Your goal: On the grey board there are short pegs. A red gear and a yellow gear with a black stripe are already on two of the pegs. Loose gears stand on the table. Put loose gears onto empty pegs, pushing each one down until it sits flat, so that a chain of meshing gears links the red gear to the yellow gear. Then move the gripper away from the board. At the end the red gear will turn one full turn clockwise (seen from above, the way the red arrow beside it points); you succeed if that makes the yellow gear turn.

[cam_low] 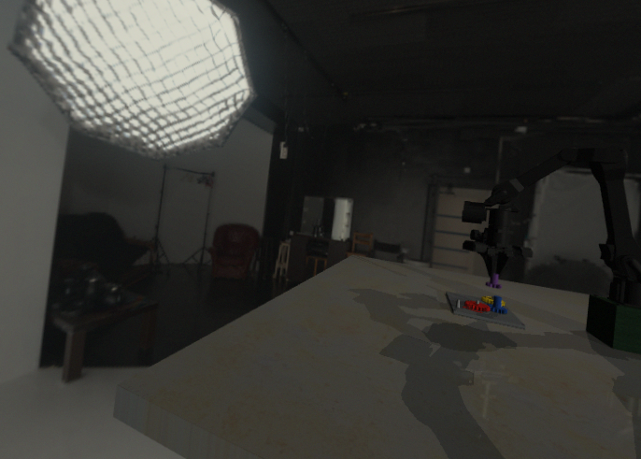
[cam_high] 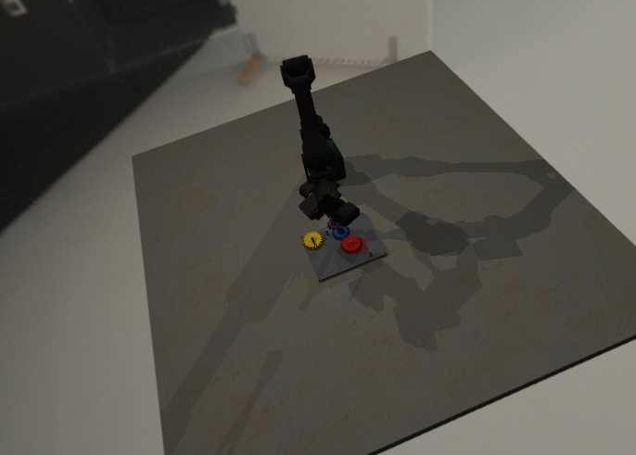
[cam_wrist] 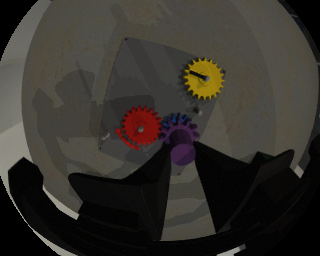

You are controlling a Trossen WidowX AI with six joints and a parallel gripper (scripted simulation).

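The blue gear lies 80 mm below my gripper tip, 20 mm to the left of it and 10 mm behind it. Round my gripper tip: purple gear 10 mm below; then yellow gear 80 mm below, 70 mm to the right, 20 mm behind; then red gear 80 mm below, 40 mm ahead, 30 mm to the left.
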